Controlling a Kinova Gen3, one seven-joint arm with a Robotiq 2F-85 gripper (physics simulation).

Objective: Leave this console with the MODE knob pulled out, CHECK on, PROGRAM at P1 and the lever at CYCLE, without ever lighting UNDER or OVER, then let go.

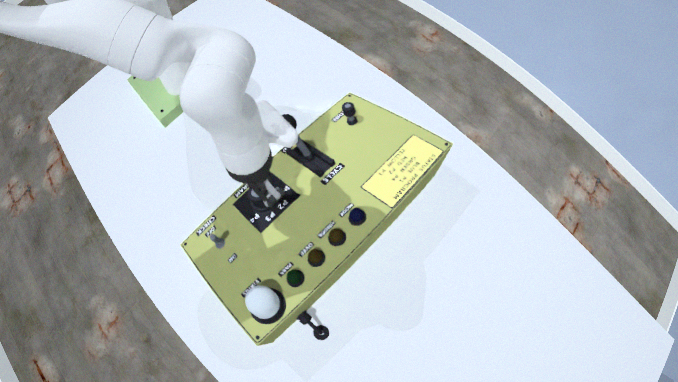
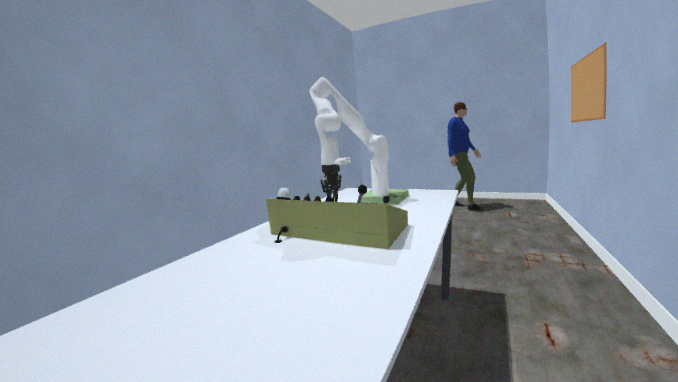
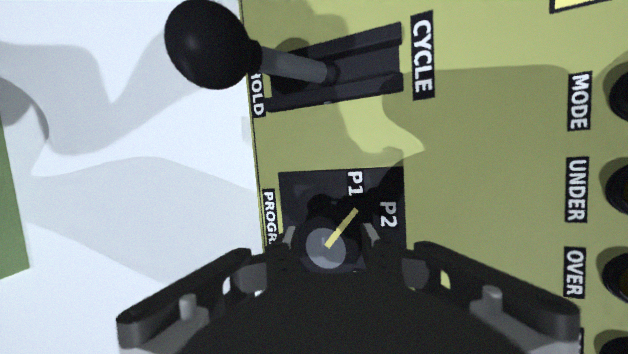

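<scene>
My gripper (image 1: pixel 270 197) (image 2: pixel 330 196) (image 3: pixel 329 237) is shut on the PROGRAM knob (image 3: pixel 325 256) of the olive console (image 1: pixel 387 125) (image 2: pixel 325 222) (image 3: pixel 480 130). The knob's yellow pointer (image 3: pixel 342 228) points between P1 and P2. The black-balled lever (image 1: pixel 303 148) (image 2: pixel 362 190) (image 3: pixel 210 45) leans toward HOLD. The CHECK toggle (image 1: pixel 217 241) leans toward OFF. The MODE knob (image 1: pixel 348 108) stands up from the panel; its travel is hard to judge. The lamps MODE (image 1: pixel 357 216), UNDER (image 1: pixel 337 236), OVER (image 1: pixel 316 257) and PASS (image 1: pixel 295 277) look dark.
A white STATUS dome (image 1: pixel 263 301) stands at a console corner. A yellow label (image 1: pixel 402 171) lists status colours. A small black crank (image 1: pixel 320 331) (image 2: pixel 283 230) sticks out of the console's side. A green block (image 1: pixel 159 102) lies by the arm's base. A person (image 2: pixel 460 132) stands beyond the table.
</scene>
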